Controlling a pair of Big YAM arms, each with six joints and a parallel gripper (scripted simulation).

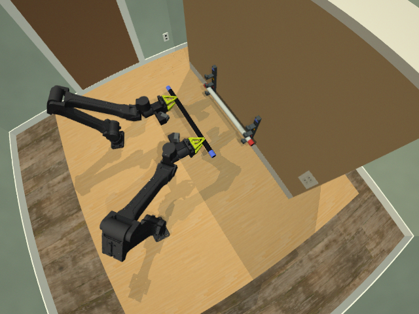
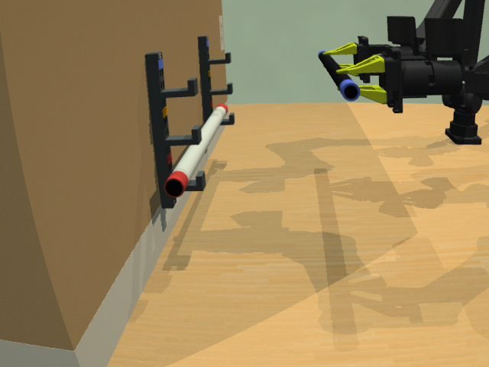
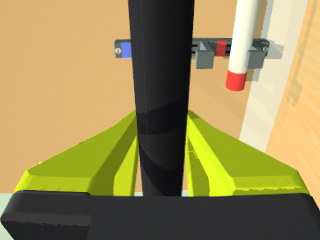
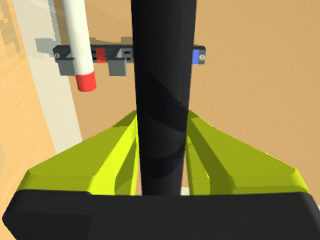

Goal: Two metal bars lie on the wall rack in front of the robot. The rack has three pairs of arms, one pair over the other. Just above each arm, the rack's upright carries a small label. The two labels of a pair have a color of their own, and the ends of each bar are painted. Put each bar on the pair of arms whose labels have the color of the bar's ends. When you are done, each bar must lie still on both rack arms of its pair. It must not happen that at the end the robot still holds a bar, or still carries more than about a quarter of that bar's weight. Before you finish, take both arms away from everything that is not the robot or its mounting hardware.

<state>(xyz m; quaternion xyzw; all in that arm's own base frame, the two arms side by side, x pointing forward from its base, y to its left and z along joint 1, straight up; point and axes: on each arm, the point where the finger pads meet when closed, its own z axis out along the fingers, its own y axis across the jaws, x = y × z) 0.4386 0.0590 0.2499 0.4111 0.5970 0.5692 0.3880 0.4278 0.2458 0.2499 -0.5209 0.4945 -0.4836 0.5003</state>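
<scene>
Right now my left hand is 150 mm to the left of the black bar. Also, from my left hand: grey baseboard (290 mm ahead, 180 mm to the right, 210 mm below); then brown wall (440 mm ahead, 180 mm to the right, 200 mm above).
</scene>
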